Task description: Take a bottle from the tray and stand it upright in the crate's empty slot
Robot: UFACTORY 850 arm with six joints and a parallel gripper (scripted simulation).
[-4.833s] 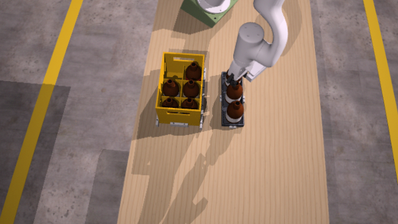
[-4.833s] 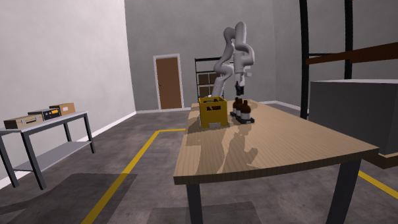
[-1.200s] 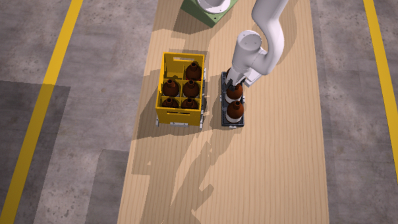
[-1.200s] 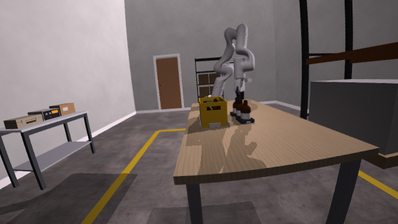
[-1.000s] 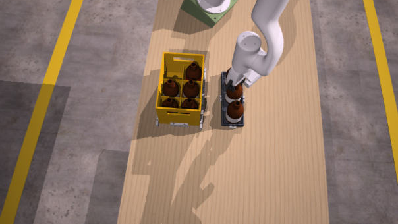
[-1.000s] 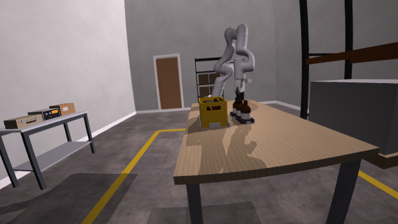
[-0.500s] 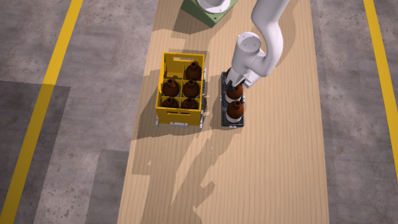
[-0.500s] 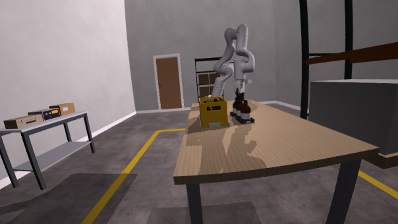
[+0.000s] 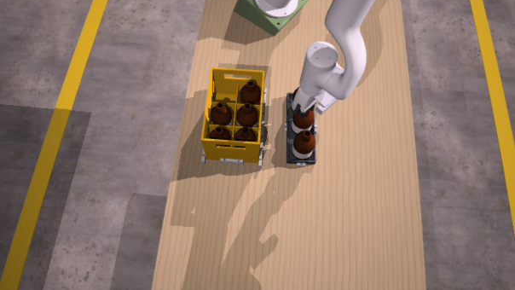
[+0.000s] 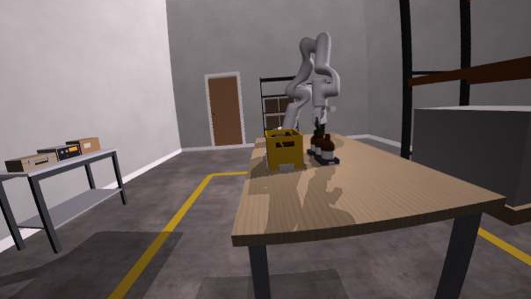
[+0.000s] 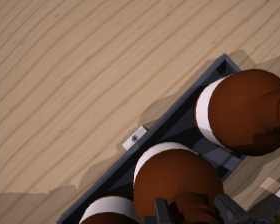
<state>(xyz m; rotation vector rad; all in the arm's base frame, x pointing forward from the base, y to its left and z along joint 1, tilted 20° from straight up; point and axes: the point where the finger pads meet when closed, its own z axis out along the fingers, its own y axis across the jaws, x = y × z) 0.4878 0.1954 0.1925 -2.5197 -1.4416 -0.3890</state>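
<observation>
Now: the dark tray 140 mm below my hand. The rest, counted from my hand: yellow crate (230 mm to the right, 70 mm below, 70 mm ahead).
</observation>
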